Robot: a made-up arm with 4 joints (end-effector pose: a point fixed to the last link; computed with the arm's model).
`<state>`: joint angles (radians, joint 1 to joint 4).
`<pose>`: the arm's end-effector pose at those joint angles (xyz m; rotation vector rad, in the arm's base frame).
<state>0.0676 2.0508 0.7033 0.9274</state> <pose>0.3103 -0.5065 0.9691 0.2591 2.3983 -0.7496</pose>
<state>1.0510 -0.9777 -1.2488 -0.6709</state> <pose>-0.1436 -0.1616 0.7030 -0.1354 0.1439 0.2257</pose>
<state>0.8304 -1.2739 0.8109 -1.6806</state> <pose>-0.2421 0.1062 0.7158 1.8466 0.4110 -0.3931</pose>
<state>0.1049 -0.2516 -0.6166 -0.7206</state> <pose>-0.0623 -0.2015 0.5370 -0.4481 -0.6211 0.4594</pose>
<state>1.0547 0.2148 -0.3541 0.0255</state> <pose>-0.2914 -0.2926 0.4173 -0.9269 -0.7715 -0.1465</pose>
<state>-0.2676 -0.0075 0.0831 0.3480</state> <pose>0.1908 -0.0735 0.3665 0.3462 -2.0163 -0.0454</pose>
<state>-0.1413 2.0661 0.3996 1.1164</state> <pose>0.2735 -0.4122 1.0497 0.2836 1.9993 -0.8209</pose>
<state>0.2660 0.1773 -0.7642 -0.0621</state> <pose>0.0052 -0.3057 0.5030 -0.8793 -1.2298 0.5021</pose>
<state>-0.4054 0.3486 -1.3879 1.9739</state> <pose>0.2761 0.0560 0.7664 -0.4514 2.0806 -1.4126</pose>
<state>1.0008 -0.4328 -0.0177 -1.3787</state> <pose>-0.2671 -0.0950 0.5690 0.2685 0.4694 -0.3660</pose>
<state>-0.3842 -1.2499 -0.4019 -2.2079</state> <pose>-0.0139 -0.1051 0.7530 -0.0500 0.8816 1.5709</pose>
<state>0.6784 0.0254 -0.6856 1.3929</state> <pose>0.0528 -0.3031 0.4219 -0.4953 -2.3384 0.2894</pose>
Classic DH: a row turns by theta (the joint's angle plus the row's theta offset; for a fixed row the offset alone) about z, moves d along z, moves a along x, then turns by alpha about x. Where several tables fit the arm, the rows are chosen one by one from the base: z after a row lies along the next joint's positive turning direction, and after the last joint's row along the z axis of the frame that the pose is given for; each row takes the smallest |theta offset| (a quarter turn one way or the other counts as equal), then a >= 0, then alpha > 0; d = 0 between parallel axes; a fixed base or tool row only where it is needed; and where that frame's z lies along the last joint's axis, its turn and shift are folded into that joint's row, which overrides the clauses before.
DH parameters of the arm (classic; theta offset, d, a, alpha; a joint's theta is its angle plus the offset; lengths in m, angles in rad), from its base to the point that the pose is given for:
base (fixed): 0.0155 0.6363 -0.1086 -2.5048
joint 1: 0.7809 -0.196 0.1434 -1.6744
joint 2: -1.4586 -0.1066 0.2867 -2.3328
joint 3: -0.3745 -0.0125 0.0081 1.2629
joint 4: 0 0.1976 0.1482 1.8786
tool (fixed): -3.0317 0.0433 0 0

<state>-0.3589 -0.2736 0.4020 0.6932</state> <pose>0.1265 0.0949 0.3678 0.8259 -1.9558 -0.6186</pose>
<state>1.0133 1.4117 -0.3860 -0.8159</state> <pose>-0.2736 -0.4221 0.6772 -1.9652 -0.0550 0.0936</pose>
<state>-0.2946 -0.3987 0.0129 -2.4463</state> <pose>0.0588 -0.1326 0.6416 -0.1760 0.7952 1.0488</pose>
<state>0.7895 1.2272 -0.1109 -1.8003</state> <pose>-0.1693 -0.3588 0.6490 -1.3312 0.4793 -0.4613</pose>
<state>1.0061 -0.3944 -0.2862 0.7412</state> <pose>-0.1730 -0.1204 0.3475 -0.5646 -1.4171 -0.6569</pose>
